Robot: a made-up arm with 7 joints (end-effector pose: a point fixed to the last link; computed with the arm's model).
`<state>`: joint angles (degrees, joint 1 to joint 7).
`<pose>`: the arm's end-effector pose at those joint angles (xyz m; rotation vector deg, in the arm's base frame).
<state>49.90 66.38 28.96 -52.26 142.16 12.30 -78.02</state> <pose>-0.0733 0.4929 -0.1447 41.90 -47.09 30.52</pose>
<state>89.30 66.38 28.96 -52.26 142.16 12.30 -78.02</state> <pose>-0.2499 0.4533 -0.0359 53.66 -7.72 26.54</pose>
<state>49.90 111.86 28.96 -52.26 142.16 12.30 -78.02</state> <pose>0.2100 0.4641 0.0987 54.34 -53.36 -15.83</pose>
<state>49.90 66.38 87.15 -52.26 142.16 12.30 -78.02</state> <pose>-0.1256 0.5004 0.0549 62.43 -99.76 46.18</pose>
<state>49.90 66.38 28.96 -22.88 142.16 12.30 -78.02</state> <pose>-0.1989 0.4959 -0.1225 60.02 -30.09 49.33</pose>
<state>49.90 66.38 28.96 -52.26 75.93 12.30 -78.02</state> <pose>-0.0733 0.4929 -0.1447 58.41 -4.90 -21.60</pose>
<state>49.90 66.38 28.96 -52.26 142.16 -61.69 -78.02</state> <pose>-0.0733 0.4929 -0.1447 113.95 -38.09 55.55</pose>
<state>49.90 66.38 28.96 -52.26 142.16 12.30 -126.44</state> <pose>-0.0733 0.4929 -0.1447 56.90 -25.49 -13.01</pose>
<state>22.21 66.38 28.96 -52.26 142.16 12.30 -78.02</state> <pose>0.0766 0.4926 -0.1439 30.99 -74.08 31.93</pose>
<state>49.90 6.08 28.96 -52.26 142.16 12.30 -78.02</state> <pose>-0.2508 0.1420 -0.4315 17.81 -30.43 87.76</pose>
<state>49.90 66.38 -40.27 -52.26 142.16 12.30 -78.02</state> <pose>-0.2215 0.3693 -0.2894 13.60 12.84 9.23</pose>
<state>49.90 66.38 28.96 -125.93 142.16 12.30 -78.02</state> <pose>0.1186 0.2632 -0.1063 -8.98 -77.75 -19.75</pose>
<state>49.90 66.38 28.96 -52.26 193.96 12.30 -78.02</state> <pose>-0.0733 0.4929 -0.1447 20.06 -76.06 71.12</pose>
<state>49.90 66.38 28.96 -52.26 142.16 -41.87 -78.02</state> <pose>-0.0733 0.4929 -0.1447 94.54 -42.17 49.31</pose>
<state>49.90 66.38 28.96 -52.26 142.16 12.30 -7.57</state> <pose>-0.0733 0.4929 -0.1447 7.94 -70.36 92.76</pose>
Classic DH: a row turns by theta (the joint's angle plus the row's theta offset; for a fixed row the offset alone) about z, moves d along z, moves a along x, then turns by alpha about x. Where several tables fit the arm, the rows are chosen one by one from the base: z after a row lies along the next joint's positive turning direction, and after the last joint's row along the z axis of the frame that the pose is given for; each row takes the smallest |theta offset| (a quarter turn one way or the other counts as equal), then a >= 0, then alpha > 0; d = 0 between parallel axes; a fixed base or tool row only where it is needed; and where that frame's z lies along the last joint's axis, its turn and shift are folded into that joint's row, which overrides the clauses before.
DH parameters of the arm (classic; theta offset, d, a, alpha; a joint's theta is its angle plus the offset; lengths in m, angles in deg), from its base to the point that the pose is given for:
base (fixed): 0 0 0 -70
joint 1: 90 0 0 90
joint 2: 70 0 0 -90
joint 3: -90 -0.2966 0.0333 -90
joint 4: 0 0 -0.0303 90
joint 5: 0 -0.2498 0 -90
joint 6: 0 0 0 90
joint 7: 0 0 0 0

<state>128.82 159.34 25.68 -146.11 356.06 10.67 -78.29</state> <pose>-0.0055 0.0806 -0.2094 48.71 64.43 137.18</pose>
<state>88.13 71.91 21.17 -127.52 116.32 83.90 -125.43</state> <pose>-0.0253 0.2569 -0.1555 -66.56 -24.01 -88.49</pose>
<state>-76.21 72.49 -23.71 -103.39 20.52 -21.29 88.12</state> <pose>0.3082 0.0693 0.2290 -76.66 -113.67 -56.70</pose>
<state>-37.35 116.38 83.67 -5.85 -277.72 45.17 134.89</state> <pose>-0.0516 0.4841 0.2537 138.13 5.33 -49.79</pose>
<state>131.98 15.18 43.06 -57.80 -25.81 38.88 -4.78</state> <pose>-0.4587 0.0458 0.2169 44.83 123.38 8.68</pose>
